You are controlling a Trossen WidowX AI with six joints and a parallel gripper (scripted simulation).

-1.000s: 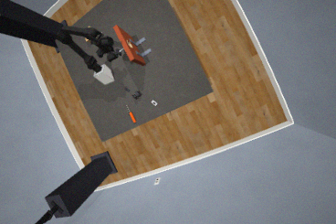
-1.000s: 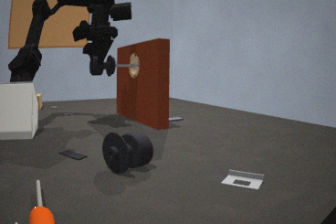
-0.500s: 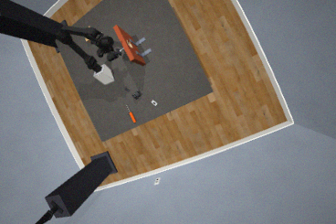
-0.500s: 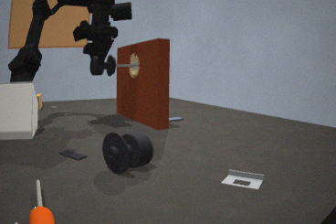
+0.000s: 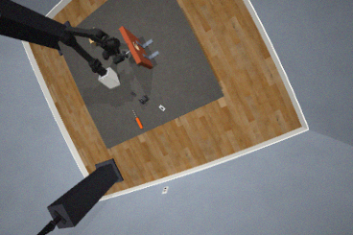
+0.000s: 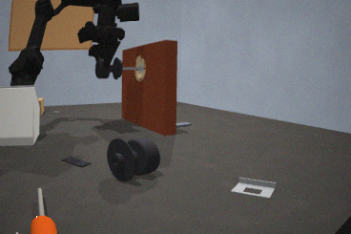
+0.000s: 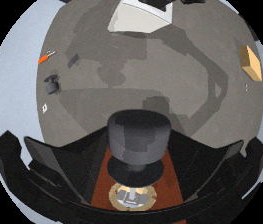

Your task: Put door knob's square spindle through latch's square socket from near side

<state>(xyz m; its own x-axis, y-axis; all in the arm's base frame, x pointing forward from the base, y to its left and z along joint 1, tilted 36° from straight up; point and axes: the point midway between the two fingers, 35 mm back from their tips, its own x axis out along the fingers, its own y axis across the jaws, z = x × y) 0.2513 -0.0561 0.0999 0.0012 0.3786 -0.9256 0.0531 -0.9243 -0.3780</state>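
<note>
Now: hand 130 mm short of the red-brown wooden door panel and 50 mm above it. From my hand the other things lie so: dark spool-shaped knob: 370 mm to the right, 170 mm below, 40 mm behind; flat dark plate: 280 mm to the right, 200 mm below, 120 mm behind; tan block: 390 mm to the left, 250 mm behind, 170 mm below.
</note>
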